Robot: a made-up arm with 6 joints. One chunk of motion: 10 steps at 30 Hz.
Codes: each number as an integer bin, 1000 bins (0 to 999) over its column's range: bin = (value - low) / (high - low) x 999, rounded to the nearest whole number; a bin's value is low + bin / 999 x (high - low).
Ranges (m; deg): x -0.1..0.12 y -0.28..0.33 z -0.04..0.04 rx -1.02..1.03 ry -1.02..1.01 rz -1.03..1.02
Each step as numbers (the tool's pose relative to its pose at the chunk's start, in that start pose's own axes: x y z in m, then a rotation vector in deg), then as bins.
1 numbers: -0.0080 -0.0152 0.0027 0.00 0.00 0.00
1 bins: 418 434 533 497 502 502
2 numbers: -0.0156 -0.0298 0.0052 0.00 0.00 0.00
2 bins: 383 410 564 497 502 502
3 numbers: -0.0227 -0.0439 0.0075 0.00 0.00 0.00
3 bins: 351 387 593 497 502 502
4 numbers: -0.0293 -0.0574 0.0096 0.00 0.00 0.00
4 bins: 321 365 619 497 502 502
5 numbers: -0.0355 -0.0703 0.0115 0.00 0.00 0.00
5 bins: 293 343 643 497 502 502
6 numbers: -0.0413 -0.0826 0.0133 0.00 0.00 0.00
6 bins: 267 323 666 497 502 502
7 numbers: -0.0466 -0.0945 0.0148 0.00 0.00 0.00
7 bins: 242 304 684 497 502 502
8 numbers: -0.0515 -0.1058 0.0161 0.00 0.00 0.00
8 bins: 220 285 701 497 502 502
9 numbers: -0.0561 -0.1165 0.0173 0.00 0.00 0.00
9 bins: 199 268 716 497 502 502
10 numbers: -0.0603 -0.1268 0.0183 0.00 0.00 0.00
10 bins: 180 251 728 497 502 502
